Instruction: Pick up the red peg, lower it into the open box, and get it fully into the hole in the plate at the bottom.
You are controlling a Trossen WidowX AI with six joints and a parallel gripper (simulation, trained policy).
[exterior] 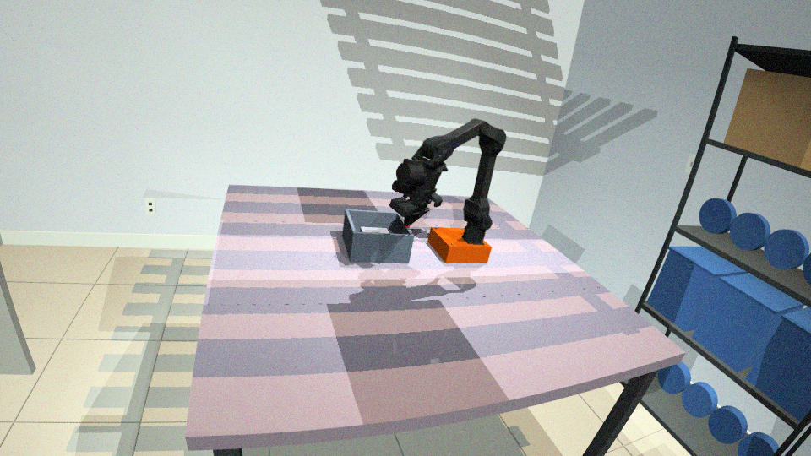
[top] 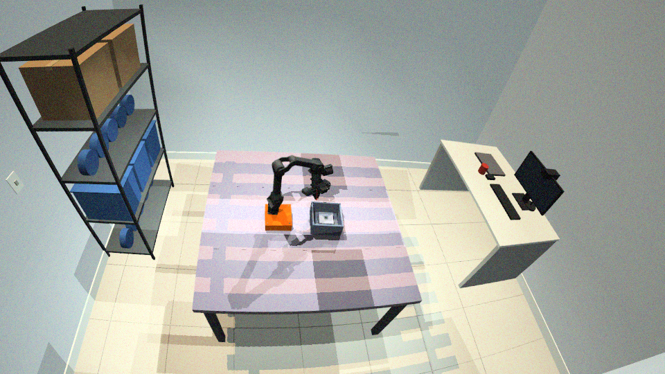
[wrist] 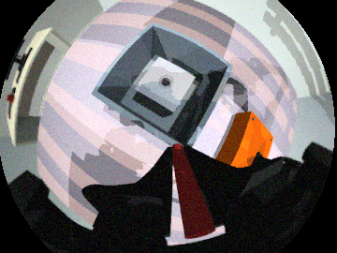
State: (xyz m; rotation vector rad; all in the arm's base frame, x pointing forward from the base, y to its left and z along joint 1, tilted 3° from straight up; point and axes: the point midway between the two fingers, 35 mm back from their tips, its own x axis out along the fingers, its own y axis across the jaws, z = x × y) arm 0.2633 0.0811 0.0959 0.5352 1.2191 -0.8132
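My gripper tip is 70 mm short of the light plate, 90 mm to the left of it and 80 mm above it. From my gripper tip the other things lie so: red peg: 10 mm behind, 10 mm to the left, 30 mm above; grey box: 70 mm ahead, 90 mm to the right, 100 mm below.
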